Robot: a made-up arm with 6 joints.
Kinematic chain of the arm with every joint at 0, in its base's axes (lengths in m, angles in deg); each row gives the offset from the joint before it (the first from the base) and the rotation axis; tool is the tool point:
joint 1: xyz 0 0 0.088 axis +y
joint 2: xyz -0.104 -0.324 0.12 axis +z
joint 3: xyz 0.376 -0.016 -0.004 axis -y
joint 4: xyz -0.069 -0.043 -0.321 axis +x
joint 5: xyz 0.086 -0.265 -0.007 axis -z
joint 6: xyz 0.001 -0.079 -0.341 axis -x
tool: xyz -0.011 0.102 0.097
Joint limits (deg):
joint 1: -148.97..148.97
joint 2: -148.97..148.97
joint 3: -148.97..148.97
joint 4: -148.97..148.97
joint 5: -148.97..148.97
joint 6: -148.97..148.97
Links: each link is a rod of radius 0.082 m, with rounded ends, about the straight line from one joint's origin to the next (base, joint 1, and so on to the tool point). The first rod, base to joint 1, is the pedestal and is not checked.
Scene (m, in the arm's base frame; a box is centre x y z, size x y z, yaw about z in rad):
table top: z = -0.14
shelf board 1: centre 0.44 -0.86 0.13 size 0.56 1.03 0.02 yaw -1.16
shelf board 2: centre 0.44 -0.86 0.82 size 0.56 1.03 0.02 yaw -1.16
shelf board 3: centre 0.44 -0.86 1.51 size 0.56 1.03 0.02 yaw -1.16
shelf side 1: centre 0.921 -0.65 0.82 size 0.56 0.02 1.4 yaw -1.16
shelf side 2: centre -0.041 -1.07 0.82 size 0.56 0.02 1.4 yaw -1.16
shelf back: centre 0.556 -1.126 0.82 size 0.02 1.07 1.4 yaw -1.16
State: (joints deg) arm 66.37 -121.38 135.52 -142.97 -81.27 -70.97
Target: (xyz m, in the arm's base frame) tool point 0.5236 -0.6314 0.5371
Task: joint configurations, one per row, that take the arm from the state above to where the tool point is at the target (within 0.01 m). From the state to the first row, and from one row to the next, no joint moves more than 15 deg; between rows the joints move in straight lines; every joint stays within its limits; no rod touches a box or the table.
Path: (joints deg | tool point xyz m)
1: 74.67 -118.90 131.03 -129.70 -86.23 -75.71 | 0.1351 -0.5070 0.3973
2: 82.98 -116.42 126.54 -116.44 -91.19 -80.44 | 0.1974 -0.4847 0.4608
3: 91.28 -113.93 122.05 -103.17 -96.15 -85.18 | 0.2905 -0.4968 0.5165
4: 99.58 -111.45 117.57 -89.90 -101.11 -89.91 | 0.4049 -0.5463 0.5463
5: 107.89 -108.97 113.08 -76.64 -106.07 -94.65 | 0.5236 -0.6314 0.5371

